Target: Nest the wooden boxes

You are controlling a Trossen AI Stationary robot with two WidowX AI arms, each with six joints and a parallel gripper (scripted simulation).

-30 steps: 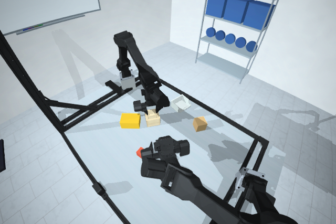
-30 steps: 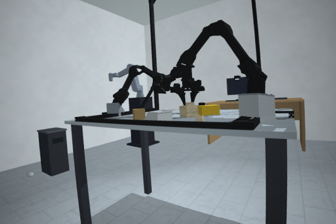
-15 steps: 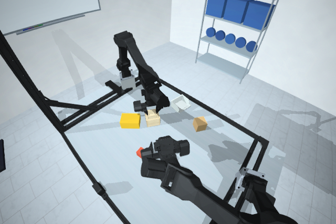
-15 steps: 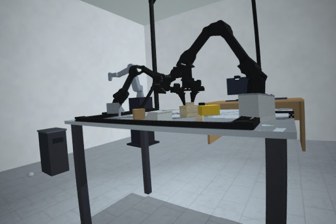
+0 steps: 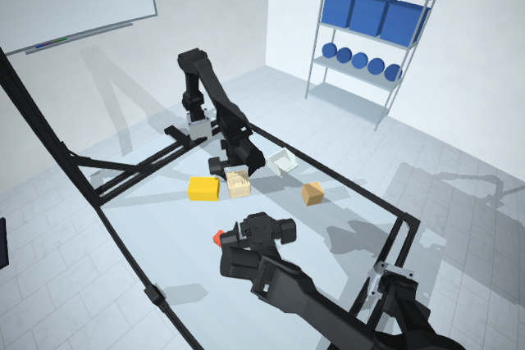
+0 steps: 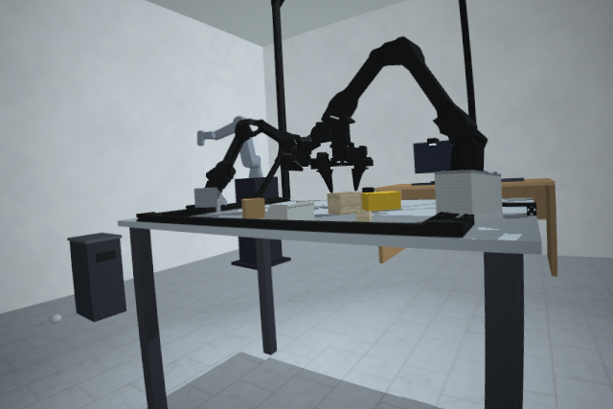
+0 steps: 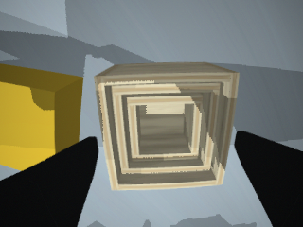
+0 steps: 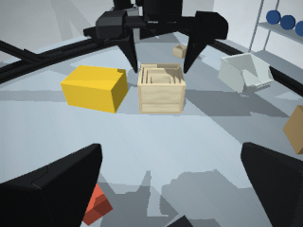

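My left gripper is now 11 cm past the yellow block, 7 cm to the right of it and 7 cm above it. Round my left hand: white tray (21 cm ahead, 7 cm below, 3 cm to the right); then dark block (23 cm to the right, 9 cm below, 9 cm behind); then red block (17 cm behind, 14 cm to the right, 8 cm below).
The dark block is 15 cm below my right hand, 2 cm ahead of it and 1 cm to the right of it. From my right hand the other things lie so: yellow block (29 cm to the left, 13 cm below, 1 cm ahead); tan block (29 cm ahead, 13 cm below, 1 cm to the left); red block (14 cm below, 8 cm to the left, 6 cm behind).
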